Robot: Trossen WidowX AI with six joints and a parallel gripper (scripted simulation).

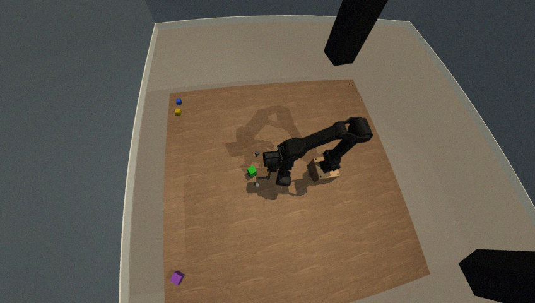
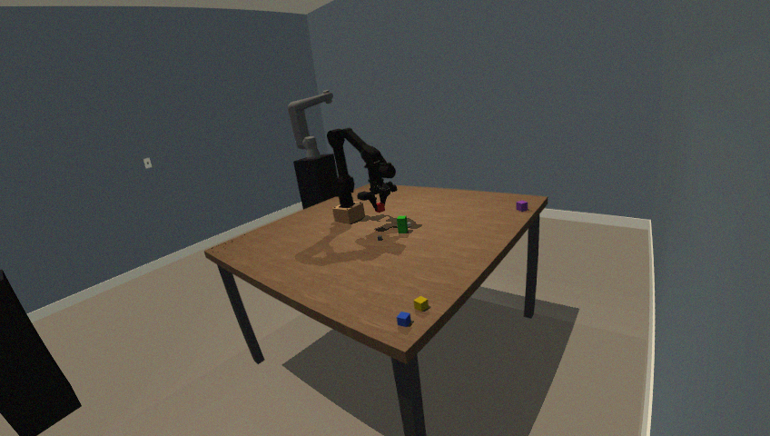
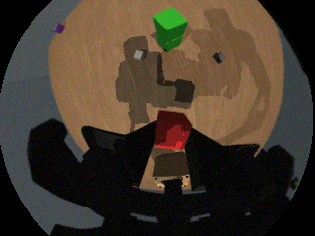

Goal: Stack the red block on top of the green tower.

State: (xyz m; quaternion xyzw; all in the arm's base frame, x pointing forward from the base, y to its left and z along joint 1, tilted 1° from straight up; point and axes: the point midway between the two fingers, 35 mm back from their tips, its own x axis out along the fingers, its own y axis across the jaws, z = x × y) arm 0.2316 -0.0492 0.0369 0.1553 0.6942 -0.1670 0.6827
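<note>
The small white cube lies 130 mm ahead of my gripper tip, 10 mm to the left of it and 70 mm below it. The rest, counted from my gripper tip: red block 10 mm above; purple cube 610 mm ahead, 310 mm to the left, 60 mm below; small grey cube 80 mm ahead, 150 mm to the right, 70 mm below.
</note>
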